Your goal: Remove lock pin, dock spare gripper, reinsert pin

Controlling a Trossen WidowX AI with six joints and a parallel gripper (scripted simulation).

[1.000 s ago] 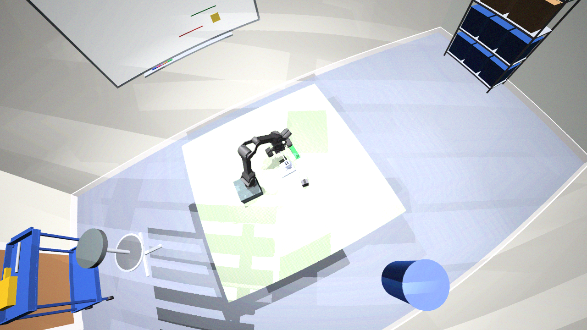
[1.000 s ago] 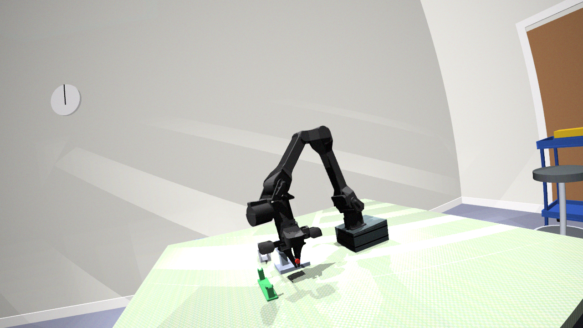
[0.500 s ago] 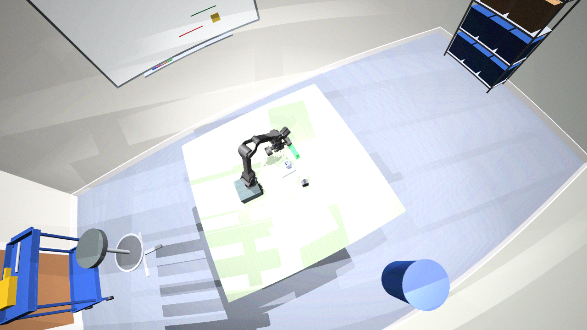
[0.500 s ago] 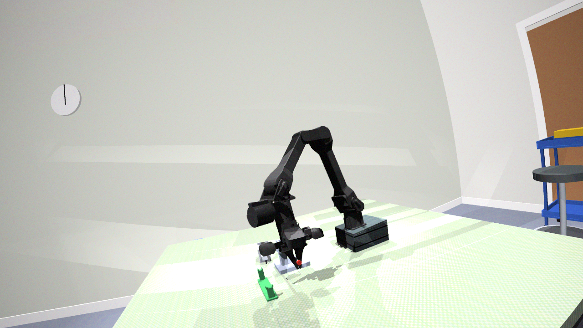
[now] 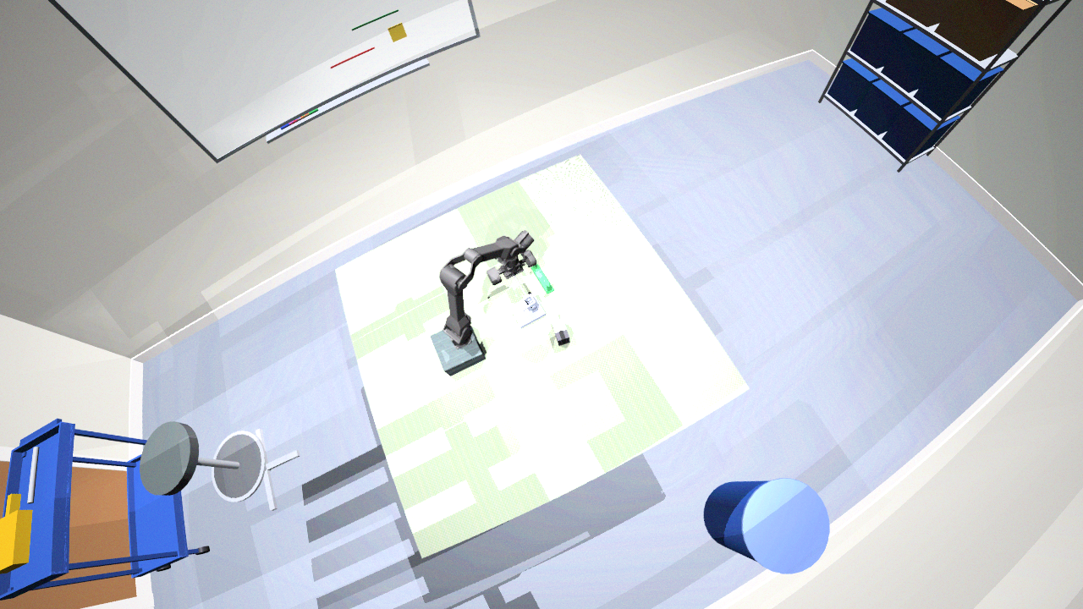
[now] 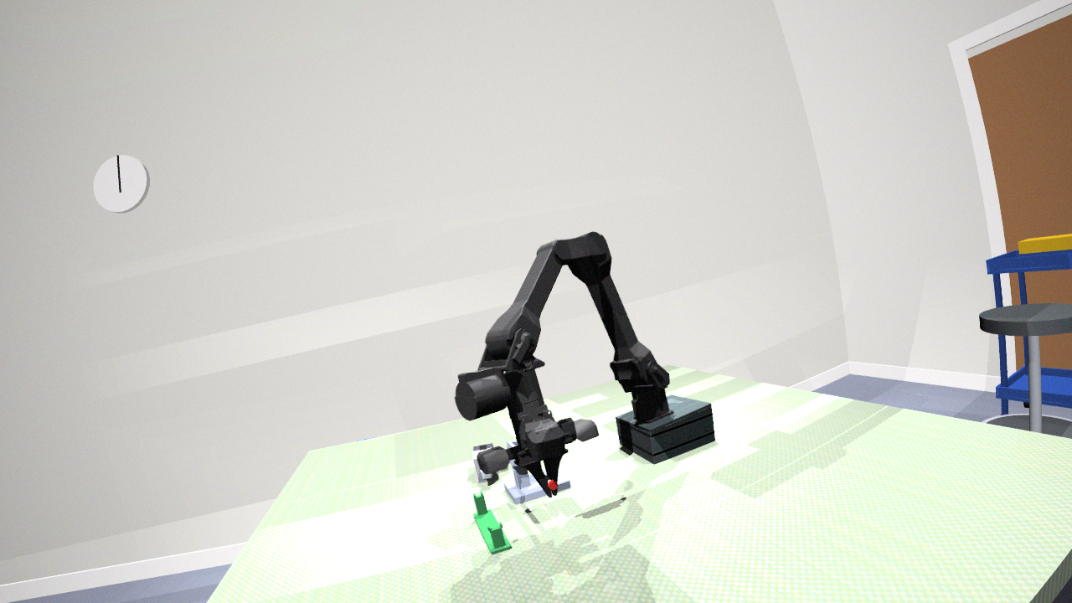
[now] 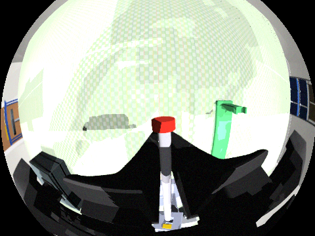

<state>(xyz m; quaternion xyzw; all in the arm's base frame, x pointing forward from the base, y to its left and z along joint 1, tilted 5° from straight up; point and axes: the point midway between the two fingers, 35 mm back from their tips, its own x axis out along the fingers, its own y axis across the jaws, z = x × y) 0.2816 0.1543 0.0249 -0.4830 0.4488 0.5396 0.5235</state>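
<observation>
My gripper tip is now 10 cm short of the green rest, 4 cm to the left of it and 3 cm above it. Round my gripper tip: spare gripper: 28 cm to the right, 6 cm ahead, 3 cm below; then grey mount: 15 cm to the right.
</observation>
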